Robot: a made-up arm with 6 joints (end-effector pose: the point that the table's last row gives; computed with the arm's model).
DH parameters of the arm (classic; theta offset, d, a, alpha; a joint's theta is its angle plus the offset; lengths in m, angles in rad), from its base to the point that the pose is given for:
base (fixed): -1.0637 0 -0.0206 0
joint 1: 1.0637 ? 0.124 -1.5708
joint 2: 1.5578 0 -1.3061 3.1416
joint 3: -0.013 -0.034 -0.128 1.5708
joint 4: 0 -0.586 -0.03 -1.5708
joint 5: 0 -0.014 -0.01 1.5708
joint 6: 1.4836 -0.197 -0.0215 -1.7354
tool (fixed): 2.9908 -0.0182 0 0
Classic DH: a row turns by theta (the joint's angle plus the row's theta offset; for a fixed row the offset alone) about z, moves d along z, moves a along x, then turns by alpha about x.
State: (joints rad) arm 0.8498 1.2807 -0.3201 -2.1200 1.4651 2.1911
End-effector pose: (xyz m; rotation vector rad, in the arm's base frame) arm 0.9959 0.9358 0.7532 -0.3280 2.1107 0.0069
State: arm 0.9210 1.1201 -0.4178 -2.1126 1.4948 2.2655
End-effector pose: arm 0.9048 0.9724 0.9554 -0.4218 2.1154 0.0563
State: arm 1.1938 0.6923 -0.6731 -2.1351 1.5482 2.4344
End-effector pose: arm 0.5178 0.9491 1.4135 -0.6888 2.0829 0.2424
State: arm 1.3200 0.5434 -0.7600 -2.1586 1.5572 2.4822
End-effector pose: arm 0.3611 0.8833 1.5341 -0.7891 2.0580 0.3340
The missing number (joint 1, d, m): 0.969
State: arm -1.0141 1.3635 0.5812 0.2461 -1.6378 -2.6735
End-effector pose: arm 0.9395 -1.5185 0.8026 0.6993 -0.8439 -2.1854
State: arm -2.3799 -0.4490 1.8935 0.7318 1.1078 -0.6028
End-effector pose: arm 0.9296 0.6319 2.4364 -2.3378 1.8481 0.1831
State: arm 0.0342 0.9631 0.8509 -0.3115 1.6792 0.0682
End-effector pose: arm 1.7838 0.0789 2.0142 -0.7346 -1.2881 0.9658
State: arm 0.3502 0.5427 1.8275 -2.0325 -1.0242 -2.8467
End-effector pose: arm 0.7064 0.4310 2.8315 -2.1600 -0.9254 0.3796
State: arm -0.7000 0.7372 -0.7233 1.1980 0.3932 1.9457
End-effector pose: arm 1.0219 -0.6903 1.2037 1.4879 -2.0478 -1.7288
